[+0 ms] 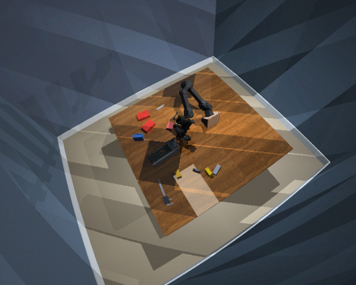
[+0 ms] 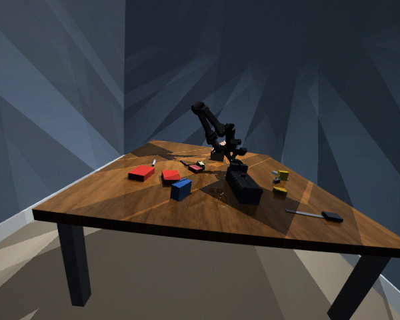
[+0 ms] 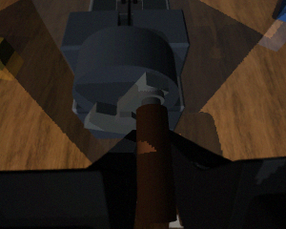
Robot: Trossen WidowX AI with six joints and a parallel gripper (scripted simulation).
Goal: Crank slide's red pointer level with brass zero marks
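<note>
Now: the red pointer 160 mm ahead of my gripper tip, 40 mm to the left of it and 10 mm below it. The rest, counted from my gripper tip: pink block (10 mm behind, 210 mm to the right, 80 mm below); ochre block (110 mm ahead, 260 mm to the left, 80 mm below); brown crank handle (20 mm behind, 20 mm above).
</note>
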